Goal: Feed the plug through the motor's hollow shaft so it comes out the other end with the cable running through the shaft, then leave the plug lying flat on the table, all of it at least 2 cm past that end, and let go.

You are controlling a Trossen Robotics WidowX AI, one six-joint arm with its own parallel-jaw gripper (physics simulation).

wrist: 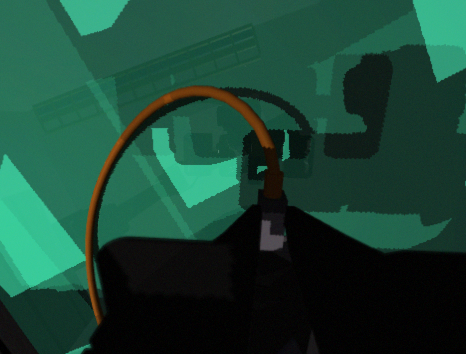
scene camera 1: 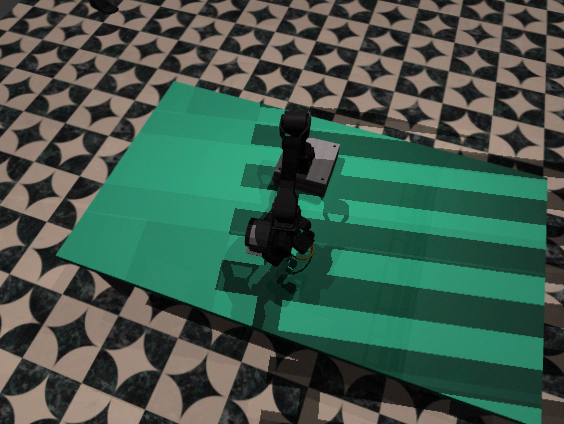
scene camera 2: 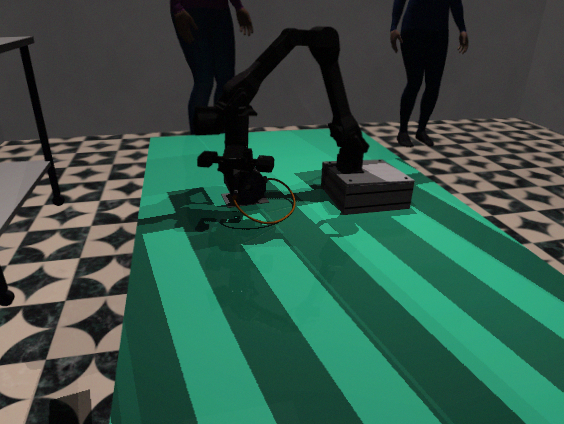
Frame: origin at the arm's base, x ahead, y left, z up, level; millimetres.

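Where they show: gripper, between the fingertips: (wrist: 272,213) (scene camera 2: 235,193); arm's base, origin of its link: (scene camera 1: 301,166) (scene camera 2: 349,170).
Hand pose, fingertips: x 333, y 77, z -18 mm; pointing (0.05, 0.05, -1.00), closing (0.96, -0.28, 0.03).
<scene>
Each offset is from my fingertips to the top centre of the thing. Level surfaces: height alone.
My gripper (scene camera 2: 233,189) (wrist: 272,213) points down beside the motor {35 mm up, 36 mm back, 109 mm right} (scene camera 2: 251,188), shut on the black plug {2 mm up, 2 mm back, 6 mm right} (wrist: 273,202) at its cable end. A light grey patch shows between the fingers; I cannot tell which part it is. The orange cable (scene camera 1: 303,258) (scene camera 2: 294,204) (wrist: 91,225) leaves the plug and bends in a wide loop in front of the motor, its other side reaching the motor's right in scene camera 2. The dark round motor stands on a pale base plate, mostly hidden under the arm in scene camera 1. The shaft openings are hidden; cable passage through them cannot be told.
The arm's grey base box (scene camera 1: 326,159) (scene camera 2: 378,194) stands to the right of the motor in scene camera 2. The green table top {67 mm down} (scene camera 1: 150,160) (scene camera 2: 300,310) carries dark shadow stripes. Two people stand beyond the table, and a white side table (scene camera 2: 17,182) is at the left.
</scene>
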